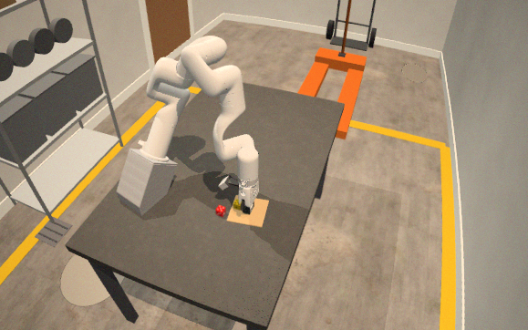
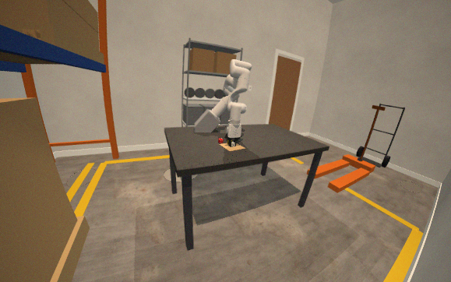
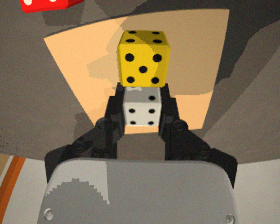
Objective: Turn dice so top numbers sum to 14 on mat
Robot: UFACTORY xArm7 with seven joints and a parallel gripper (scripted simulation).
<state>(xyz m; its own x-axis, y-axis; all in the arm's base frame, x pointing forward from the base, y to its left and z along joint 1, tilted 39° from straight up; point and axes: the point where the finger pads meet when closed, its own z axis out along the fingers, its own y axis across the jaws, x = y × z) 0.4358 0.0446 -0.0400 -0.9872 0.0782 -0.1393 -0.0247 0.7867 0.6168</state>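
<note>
My gripper is now 10 mm above the white die. The rest, counted from my hand: mat (20 mm below); red die (100 mm behind, 60 mm to the right, 10 mm below); yellow die (40 mm behind, 10 mm below).
</note>
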